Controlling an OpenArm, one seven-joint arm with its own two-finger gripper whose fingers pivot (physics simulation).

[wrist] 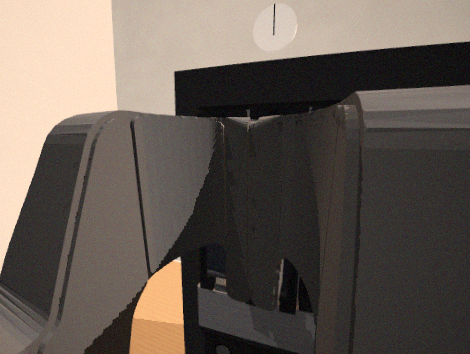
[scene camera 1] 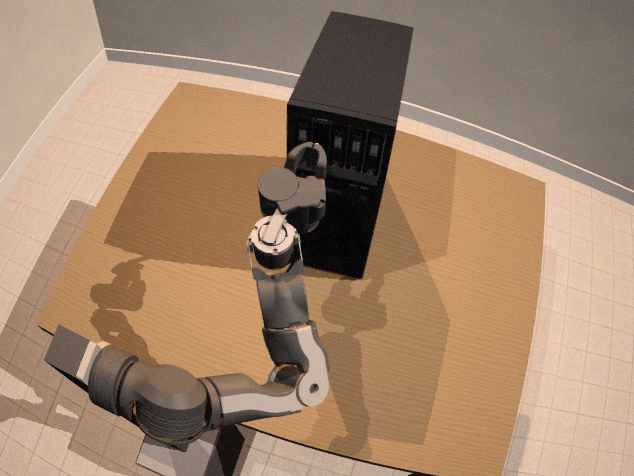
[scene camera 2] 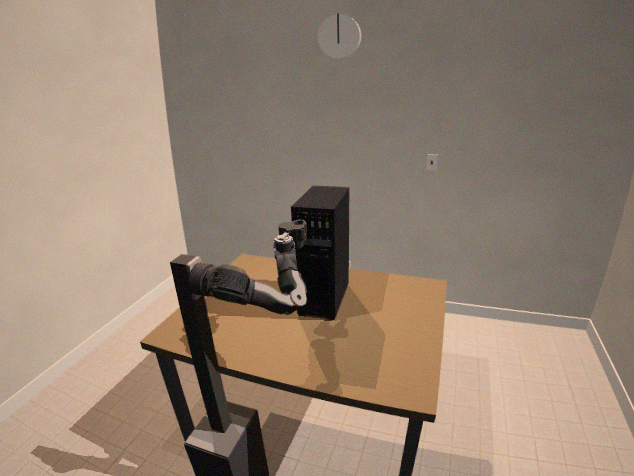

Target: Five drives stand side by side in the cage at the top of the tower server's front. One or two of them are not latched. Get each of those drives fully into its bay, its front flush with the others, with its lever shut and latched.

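The black tower server (scene camera 1: 353,66) (scene camera 2: 341,251) (wrist: 320,72) stands upright on the table. In scene camera 1, the leftmost drive (scene camera 1: 303,134) and the three right-hand drives, third (scene camera 1: 338,142), fourth (scene camera 1: 355,147) and fifth (scene camera 1: 373,150), show light labels and look level with each other. The second drive's place (scene camera 1: 321,129) from the left looks darker, without such a label; its lower part and lever are hidden behind the fingers. My gripper (scene camera 1: 313,146) (scene camera 2: 301,223) (wrist: 261,208) is shut and empty, its tips at the second bay's front, about mid-height. Contact cannot be told.
The cage's lower ledge (wrist: 225,307) shows below the fingers in the wrist view. The wooden table (scene camera 1: 215,307) (scene camera 2: 409,327) carries the tower. The arm reaches in from the front left, from its post (scene camera 2: 197,327). Walls stand behind and to the left.
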